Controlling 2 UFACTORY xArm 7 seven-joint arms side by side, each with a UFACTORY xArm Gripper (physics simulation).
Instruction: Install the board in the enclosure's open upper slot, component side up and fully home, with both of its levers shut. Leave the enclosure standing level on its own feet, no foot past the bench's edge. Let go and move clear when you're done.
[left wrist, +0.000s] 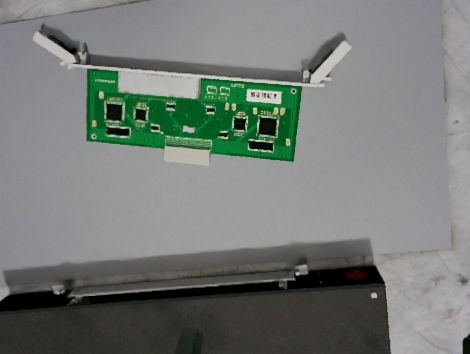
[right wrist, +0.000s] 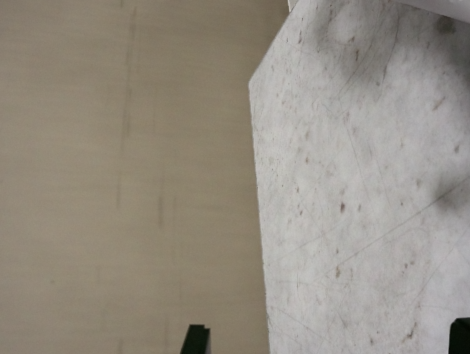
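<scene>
The green board lies component side up in the left wrist view, with its white front strip away from the enclosure. Its two levers are swung outward, open. The pale connector faces the dark enclosure, whose top and front edge show at the bottom. The upper slot's opening cannot be made out clearly. My left gripper is open above the enclosure, its fingertips at the bottom of the view, apart from the board. My right gripper is open and empty over the bench edge, away from both.
The board lies on a grey mat between it and the enclosure's front. A light panel and a red marking show on that front. The marbled bench ends beside the tan floor.
</scene>
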